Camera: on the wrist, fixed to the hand. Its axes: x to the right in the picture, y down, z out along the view.
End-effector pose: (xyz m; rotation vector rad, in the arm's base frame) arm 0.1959 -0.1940 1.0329 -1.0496 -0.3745 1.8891
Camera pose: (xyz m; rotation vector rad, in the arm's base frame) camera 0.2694 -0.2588 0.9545 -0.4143 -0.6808 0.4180
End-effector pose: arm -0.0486 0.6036 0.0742 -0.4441 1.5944 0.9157
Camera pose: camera -0.1459 0.5364 0.1163 -1.3485 0.9122 -0.4454
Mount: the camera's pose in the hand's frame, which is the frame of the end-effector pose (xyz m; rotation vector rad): -0.0297 0.0416 -0.1146 0.1570 0.1202 -1.5752
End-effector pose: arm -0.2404 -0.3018 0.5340 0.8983 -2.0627 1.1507
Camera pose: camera -0.2356 -0.1767 0.5422 1.8703 -0.6161 0.3891
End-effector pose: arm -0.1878 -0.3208 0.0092 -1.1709 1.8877 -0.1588
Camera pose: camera -0.2943 -0.3117 0.0750 -2.2637 0.5938 -1.1839
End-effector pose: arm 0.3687 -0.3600 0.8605 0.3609 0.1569 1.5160
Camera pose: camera 0.2908 -0.3735 0.7631 0.1560 0.5079 -0.0380
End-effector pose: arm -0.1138 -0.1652 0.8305 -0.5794 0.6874 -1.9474
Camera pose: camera -0.1491 -0.1291 0.7156 0.7955 0.0025 2.5619
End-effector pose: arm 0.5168 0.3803 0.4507 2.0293 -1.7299 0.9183
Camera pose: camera 0.4448 0.4645 0.5097 2.4163 0.2868 0.5073
